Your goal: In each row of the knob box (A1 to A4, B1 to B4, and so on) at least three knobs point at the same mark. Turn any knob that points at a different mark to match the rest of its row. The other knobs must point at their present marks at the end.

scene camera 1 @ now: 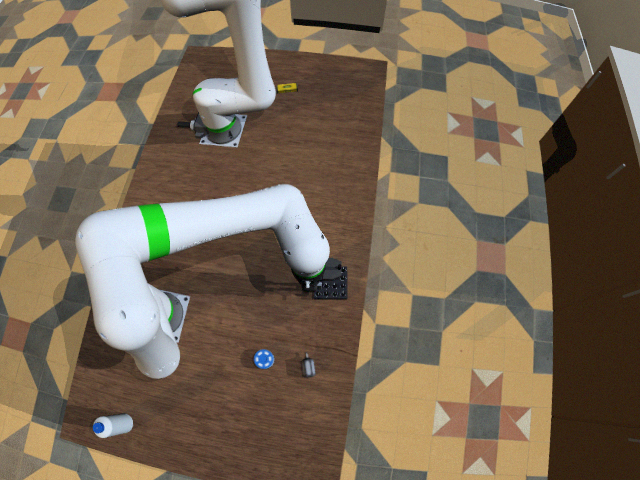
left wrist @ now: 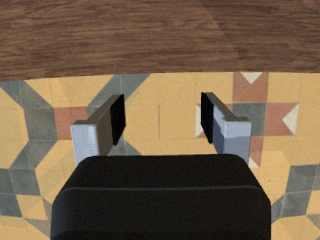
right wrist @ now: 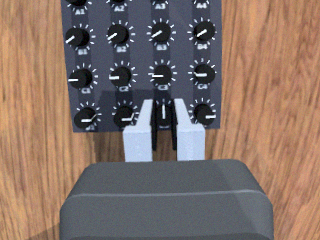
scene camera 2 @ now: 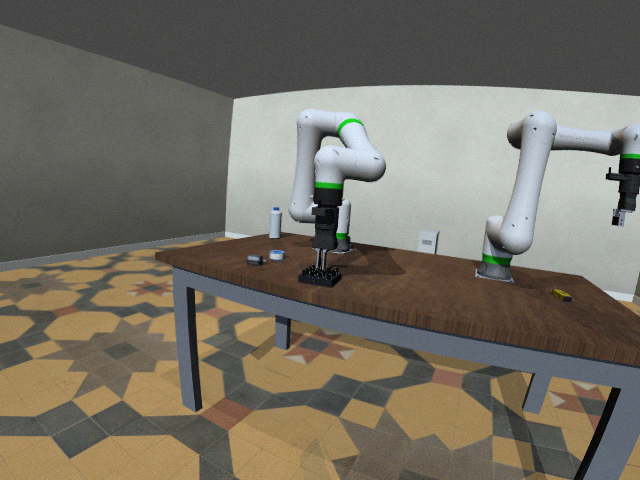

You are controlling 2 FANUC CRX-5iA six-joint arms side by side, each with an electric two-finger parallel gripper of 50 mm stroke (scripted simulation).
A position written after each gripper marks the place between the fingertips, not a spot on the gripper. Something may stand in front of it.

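White bottle (scene camera 1: 105,426): visible; out of frame in the left wrist view; out of frame in the right wrist view. Right gripper (scene camera 2: 320,268), (right wrist: 163,115): visible. Left gripper (left wrist: 162,109): visible.
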